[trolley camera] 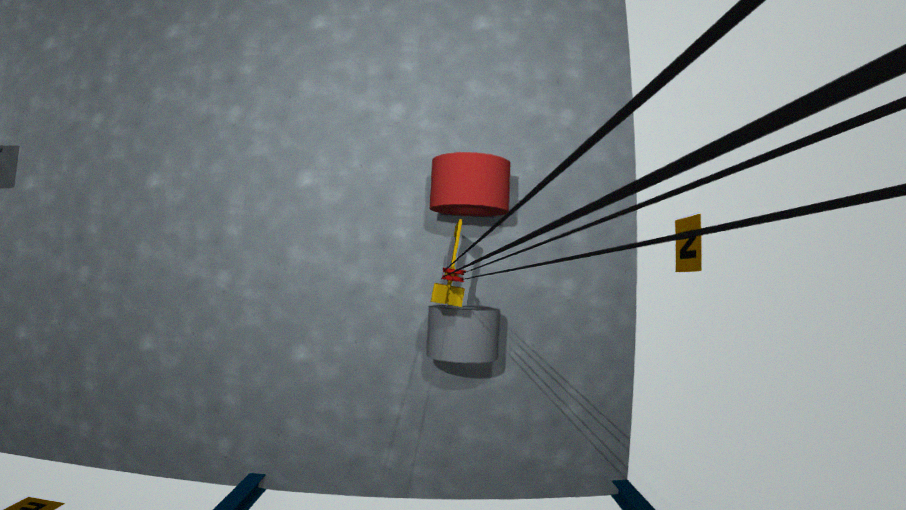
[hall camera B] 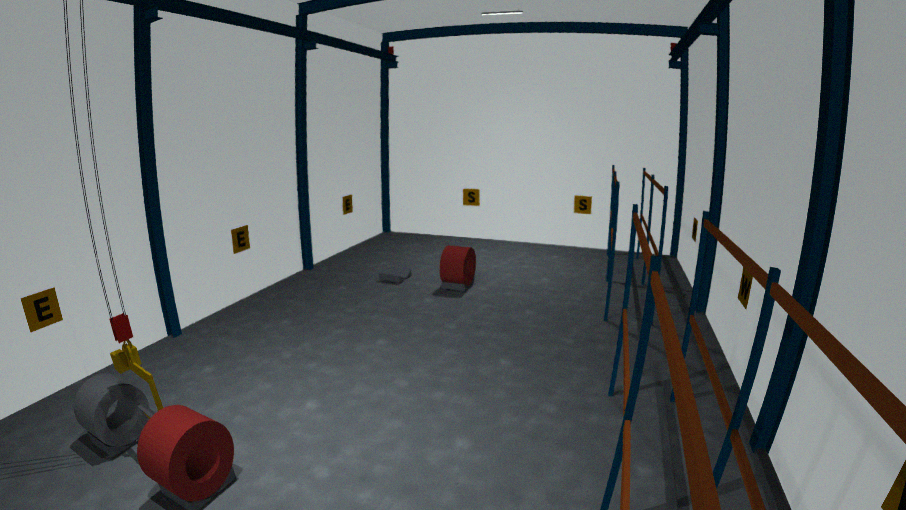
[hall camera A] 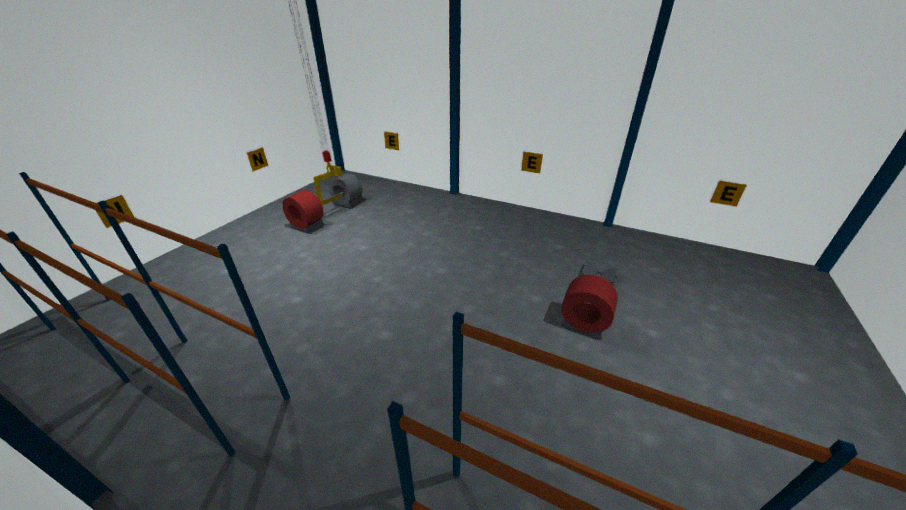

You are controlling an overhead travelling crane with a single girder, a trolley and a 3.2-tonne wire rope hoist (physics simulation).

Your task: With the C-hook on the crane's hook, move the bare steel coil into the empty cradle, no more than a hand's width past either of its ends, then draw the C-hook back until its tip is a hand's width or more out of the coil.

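The bare grey steel coil (hall camera A: 348, 190) (hall camera B: 95, 405) (trolley camera: 464, 335) sits on its cradle near the north-east corner. The yellow C-hook (hall camera A: 318, 190) (hall camera B: 152, 385) (trolley camera: 456, 243) hangs upright from the red hook block (hall camera A: 326, 155) (hall camera B: 121, 327) (trolley camera: 453, 274), between this coil and a red coil. It is open and carries nothing. Its lower arm points at the grey coil's bore, low by its near face; whether the tip is inside is hidden. In the trolley view it stands slightly left of the coil's middle. The empty cradle (hall camera B: 394, 274) (trolley camera: 7, 165) stands far off, towards the south.
One red coil (hall camera A: 303, 209) (hall camera B: 183, 451) (trolley camera: 469, 182) stands close behind the C-hook's back. Another red coil (hall camera A: 589, 304) (hall camera B: 457, 266) stands beside the empty cradle. Blue and orange racks (hall camera A: 457, 380) (hall camera B: 640, 354) stand along the west side.
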